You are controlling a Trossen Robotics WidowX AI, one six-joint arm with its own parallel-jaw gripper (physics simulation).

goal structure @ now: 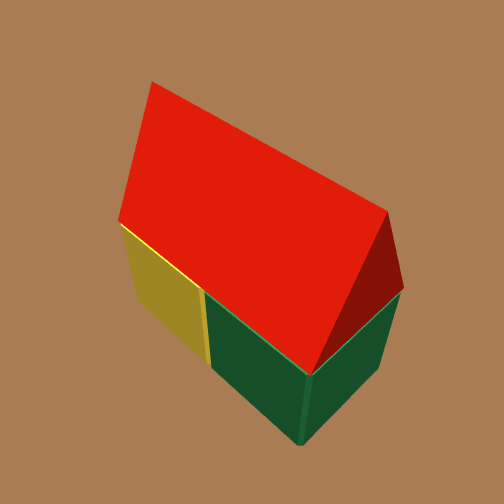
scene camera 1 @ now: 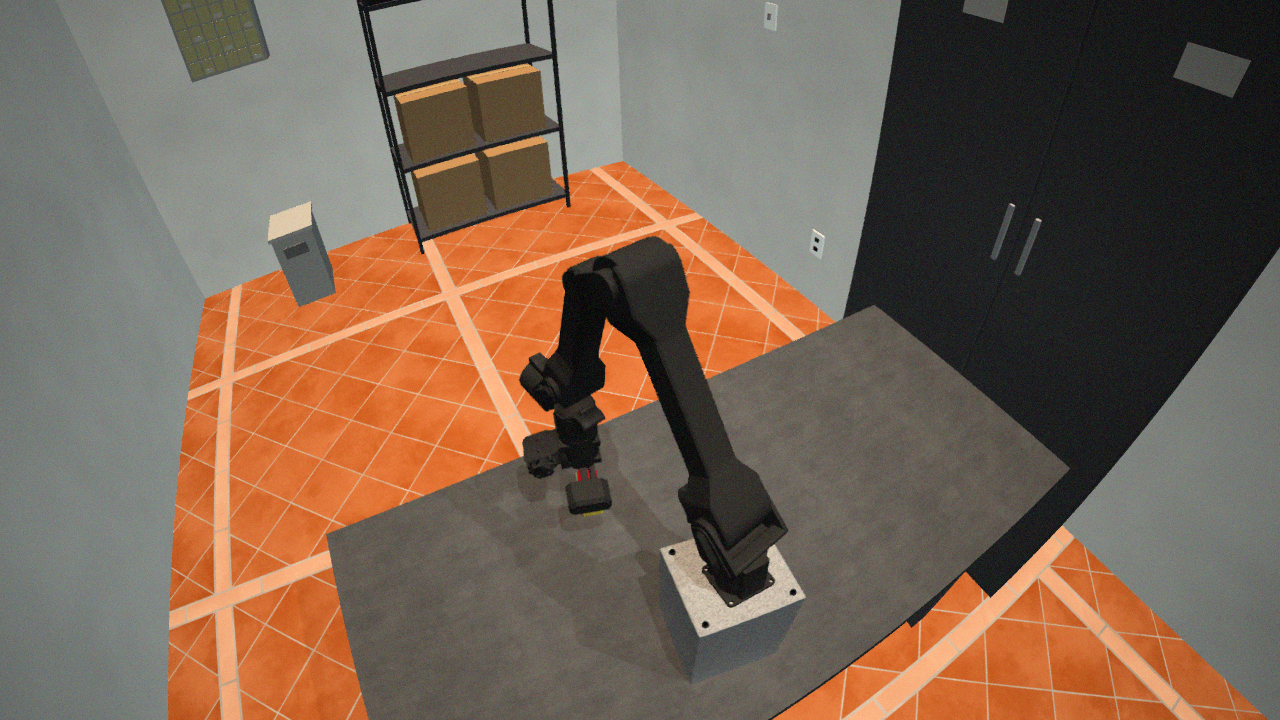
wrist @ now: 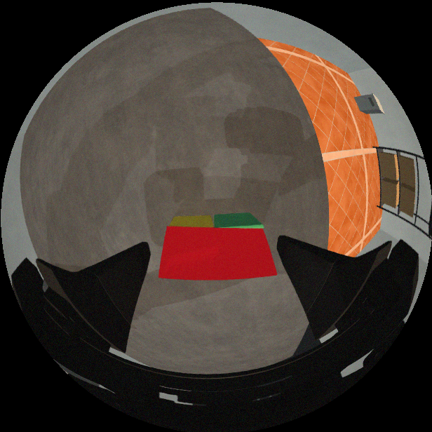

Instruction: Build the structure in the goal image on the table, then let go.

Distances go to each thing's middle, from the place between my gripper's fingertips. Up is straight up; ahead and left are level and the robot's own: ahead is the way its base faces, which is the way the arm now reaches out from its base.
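Scene:
Red block (wrist: pixel 195 253), my hand 1 cm below it and 1 cm to the left of it.

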